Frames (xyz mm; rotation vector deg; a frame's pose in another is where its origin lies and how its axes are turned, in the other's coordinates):
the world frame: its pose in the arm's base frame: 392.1 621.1 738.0 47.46 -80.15 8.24
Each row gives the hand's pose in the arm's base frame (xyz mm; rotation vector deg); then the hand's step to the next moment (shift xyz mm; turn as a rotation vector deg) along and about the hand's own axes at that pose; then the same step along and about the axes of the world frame.
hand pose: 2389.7 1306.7 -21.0 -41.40 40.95 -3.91
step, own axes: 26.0 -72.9 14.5 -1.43 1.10 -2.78
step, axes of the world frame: 63.9 -45.9 -3.9 -1.71 0.83 2.72
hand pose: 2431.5 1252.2 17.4 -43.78 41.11 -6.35
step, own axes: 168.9 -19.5 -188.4 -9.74 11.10 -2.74
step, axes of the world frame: -86.3 -213.4 106.8 -9.01 11.57 3.24
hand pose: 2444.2 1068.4 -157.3 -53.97 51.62 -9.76
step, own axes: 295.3 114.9 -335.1 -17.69 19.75 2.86
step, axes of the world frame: -228.8 -308.6 255.2 -14.71 22.18 -1.70
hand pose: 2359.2 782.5 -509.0 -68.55 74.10 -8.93
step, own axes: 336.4 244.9 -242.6 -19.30 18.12 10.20
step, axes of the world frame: -262.7 -230.4 331.5 -14.39 22.58 -9.37
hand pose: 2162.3 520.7 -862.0 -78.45 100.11 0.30
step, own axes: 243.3 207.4 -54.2 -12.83 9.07 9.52
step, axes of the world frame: -190.9 -84.7 248.0 -8.97 12.85 -9.59
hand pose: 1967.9 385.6 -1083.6 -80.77 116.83 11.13
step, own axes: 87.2 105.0 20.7 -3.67 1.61 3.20
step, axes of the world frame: -98.0 6.4 97.0 -2.40 2.89 -3.49
